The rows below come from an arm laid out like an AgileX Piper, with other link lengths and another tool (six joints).
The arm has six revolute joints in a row. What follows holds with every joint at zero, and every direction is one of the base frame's.
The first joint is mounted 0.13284 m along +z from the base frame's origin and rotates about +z.
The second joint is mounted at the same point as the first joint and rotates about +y.
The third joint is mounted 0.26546 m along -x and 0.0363 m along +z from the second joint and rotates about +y.
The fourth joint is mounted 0.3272 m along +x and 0.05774 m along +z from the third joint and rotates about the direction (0.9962, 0, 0.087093).
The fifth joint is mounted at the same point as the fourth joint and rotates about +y.
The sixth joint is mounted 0.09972 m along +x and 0.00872 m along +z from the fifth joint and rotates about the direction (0.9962, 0, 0.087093).
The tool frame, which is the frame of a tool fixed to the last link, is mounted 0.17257 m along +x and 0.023 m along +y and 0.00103 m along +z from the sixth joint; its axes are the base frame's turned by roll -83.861, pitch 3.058 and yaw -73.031 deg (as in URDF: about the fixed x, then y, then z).
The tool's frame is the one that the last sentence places.
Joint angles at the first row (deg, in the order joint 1, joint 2, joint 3, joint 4, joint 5, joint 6):
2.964, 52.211, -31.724, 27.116, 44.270, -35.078
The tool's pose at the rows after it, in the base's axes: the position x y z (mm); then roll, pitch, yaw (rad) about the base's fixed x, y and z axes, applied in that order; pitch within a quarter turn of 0, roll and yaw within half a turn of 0:
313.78 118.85 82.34 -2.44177 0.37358 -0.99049
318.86 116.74 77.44 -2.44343 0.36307 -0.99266
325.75 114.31 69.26 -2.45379 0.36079 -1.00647
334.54 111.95 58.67 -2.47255 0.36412 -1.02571
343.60 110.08 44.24 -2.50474 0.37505 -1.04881
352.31 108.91 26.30 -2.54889 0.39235 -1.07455
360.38 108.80 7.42 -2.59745 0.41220 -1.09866
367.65 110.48 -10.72 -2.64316 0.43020 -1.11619
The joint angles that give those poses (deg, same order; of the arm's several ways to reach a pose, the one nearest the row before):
2.964, 52.715, -31.725, 27.147, 43.247, -36.276
2.965, 54.047, -31.753, 27.151, 41.773, -36.981
2.965, 56.483, -32.106, 27.151, 39.982, -37.226
2.963, 60.087, -33.062, 27.190, 38.133, -37.331
2.964, 64.877, -34.613, 27.271, 36.547, -37.381
2.966, 70.613, -36.734, 27.402, 35.347, -37.406
3.000, 76.633, -39.306, 27.580, 34.633, -37.462
3.245, 82.381, -42.048, 27.753, 34.208, -37.556

